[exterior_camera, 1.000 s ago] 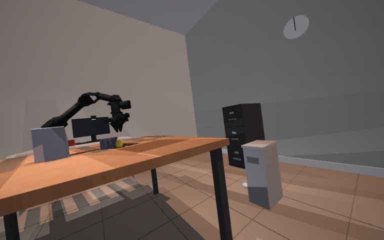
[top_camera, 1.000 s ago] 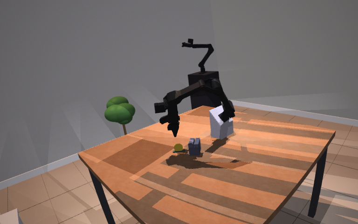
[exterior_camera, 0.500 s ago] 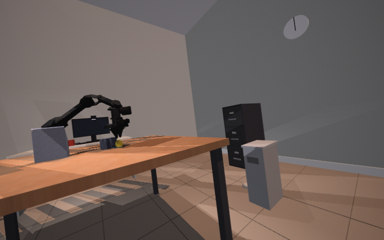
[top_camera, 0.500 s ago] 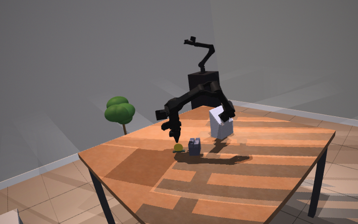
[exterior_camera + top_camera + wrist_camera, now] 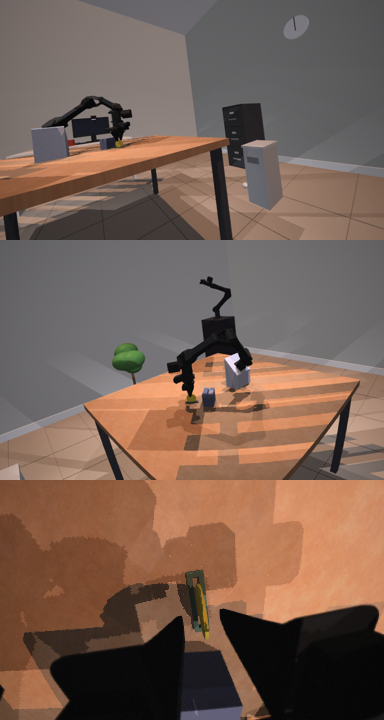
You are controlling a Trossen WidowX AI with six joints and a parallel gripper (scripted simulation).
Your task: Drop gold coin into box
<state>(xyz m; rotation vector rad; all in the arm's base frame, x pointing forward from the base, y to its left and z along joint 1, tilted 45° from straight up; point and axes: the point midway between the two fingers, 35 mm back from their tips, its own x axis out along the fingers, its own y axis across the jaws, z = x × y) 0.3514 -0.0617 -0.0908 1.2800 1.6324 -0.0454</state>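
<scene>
My gripper tip is now 20 mm above the thin gold coin.
</scene>
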